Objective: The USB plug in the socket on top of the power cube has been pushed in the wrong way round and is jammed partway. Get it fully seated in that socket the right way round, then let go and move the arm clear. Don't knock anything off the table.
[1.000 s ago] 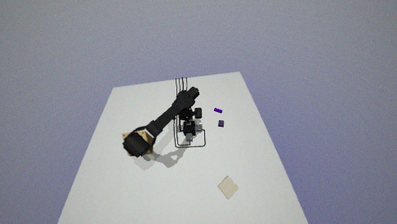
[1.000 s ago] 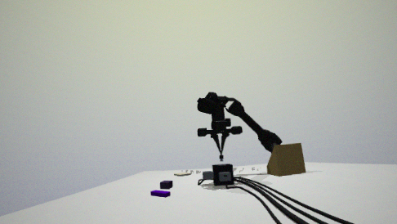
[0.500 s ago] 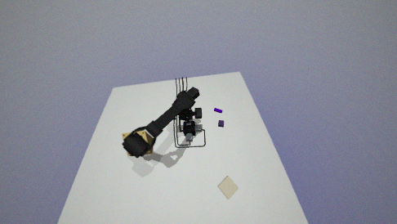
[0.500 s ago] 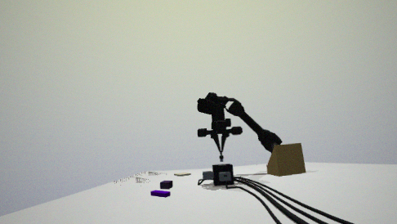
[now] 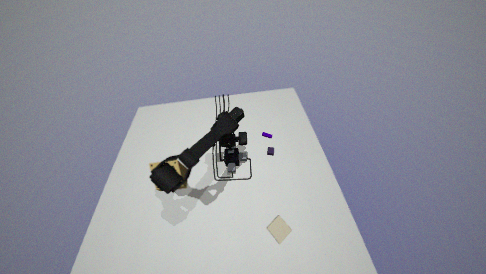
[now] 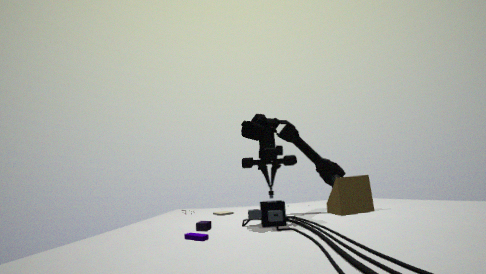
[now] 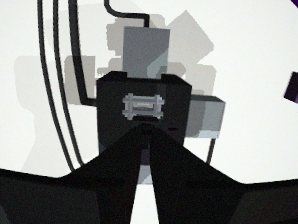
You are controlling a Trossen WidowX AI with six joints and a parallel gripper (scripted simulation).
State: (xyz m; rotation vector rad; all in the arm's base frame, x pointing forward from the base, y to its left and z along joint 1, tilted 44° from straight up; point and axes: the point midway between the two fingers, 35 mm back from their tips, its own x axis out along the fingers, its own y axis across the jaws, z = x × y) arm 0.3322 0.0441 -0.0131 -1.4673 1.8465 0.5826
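My gripper tip is 60 mm above the metal-framed socket. Round my gripper tip: usb plug 20 mm below; then violet bar 240 mm ahead, 90 mm to the left, 120 mm below; then dark purple block 220 mm ahead, 30 mm to the right, 110 mm below.
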